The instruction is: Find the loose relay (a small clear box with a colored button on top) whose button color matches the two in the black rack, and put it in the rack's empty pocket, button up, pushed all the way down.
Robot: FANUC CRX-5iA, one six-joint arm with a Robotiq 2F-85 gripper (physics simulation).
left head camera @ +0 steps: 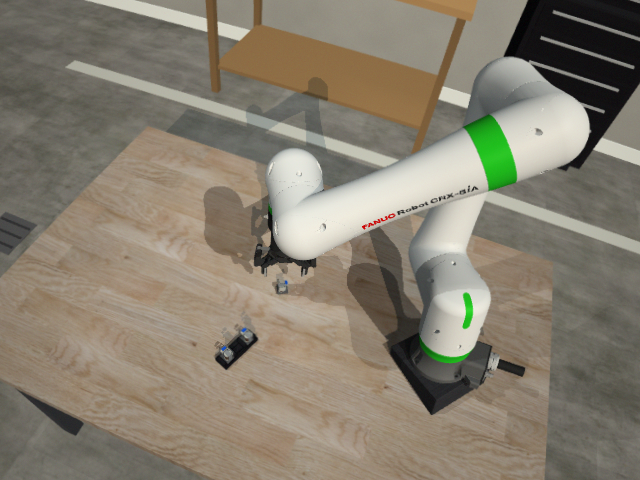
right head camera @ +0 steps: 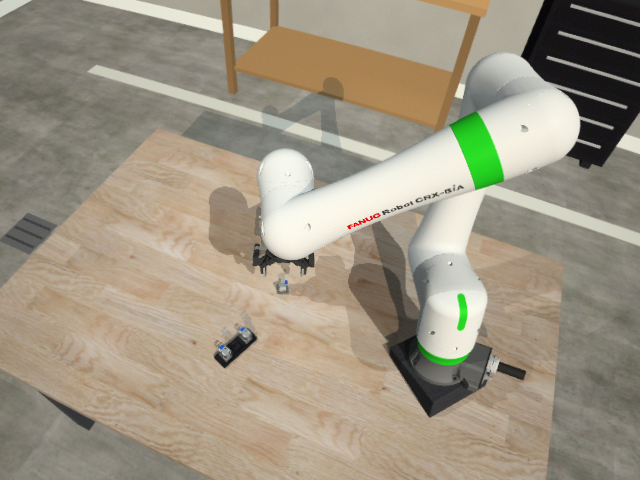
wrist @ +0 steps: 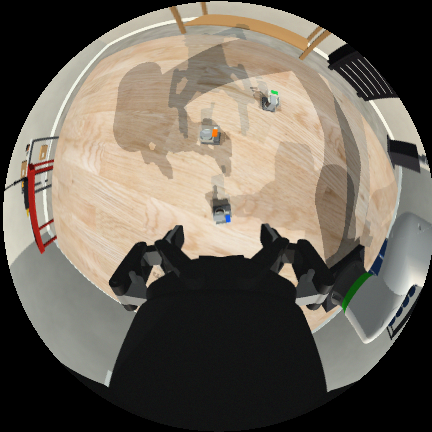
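The black rack (left head camera: 237, 349) (right head camera: 236, 348) lies on the table with a blue-button relay in each end pocket and an empty pocket between them. A loose relay with a blue button (left head camera: 281, 287) (right head camera: 282, 286) (wrist: 221, 213) stands upright on the table. My gripper (left head camera: 284, 271) (right head camera: 283, 271) (wrist: 221, 232) is open and empty, fingers pointing down, above the table close to the loose blue relay. In the wrist view that relay shows just beyond the fingertips, between their lines. The rack does not show in the wrist view.
A relay with an orange button (wrist: 210, 135) and one with a green button (wrist: 270, 101) stand on the table beyond the blue one in the wrist view. The arm hides them in the head views. The robot's black base (left head camera: 431, 397) (right head camera: 430, 400) stands at the table's right side.
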